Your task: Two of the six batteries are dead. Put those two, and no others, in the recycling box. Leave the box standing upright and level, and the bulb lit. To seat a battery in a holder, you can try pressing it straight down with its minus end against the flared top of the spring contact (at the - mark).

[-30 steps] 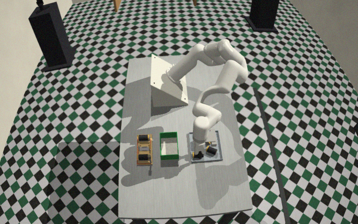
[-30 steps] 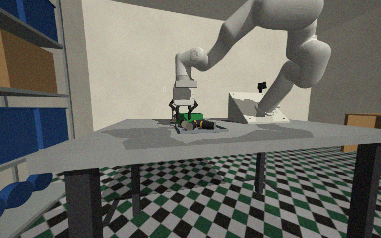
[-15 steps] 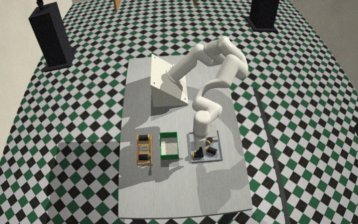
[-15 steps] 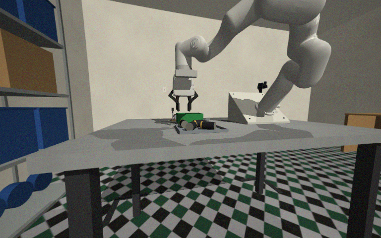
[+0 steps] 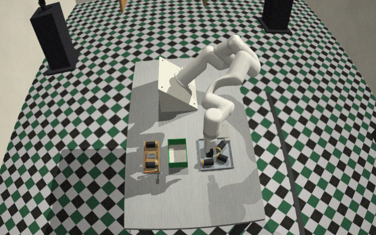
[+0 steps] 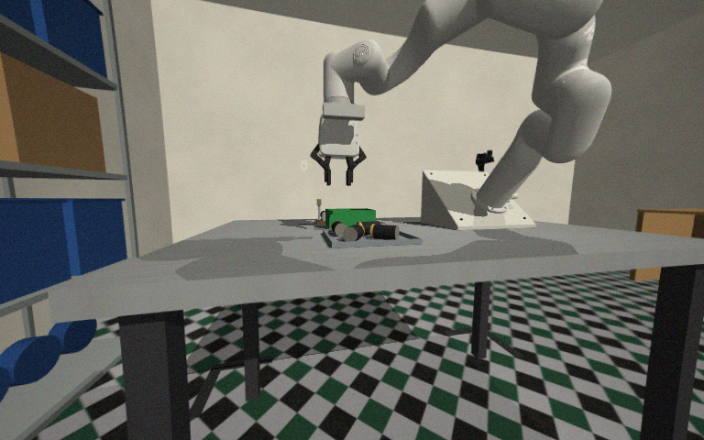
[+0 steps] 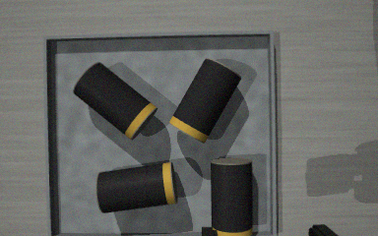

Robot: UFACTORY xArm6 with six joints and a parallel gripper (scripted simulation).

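The grey tray is 6 cm behind my hand, 5 cm to the left of it and 15 cm below it. Also, from my hand: green recycling box (7 cm behind, 15 cm to the right, 13 cm below).
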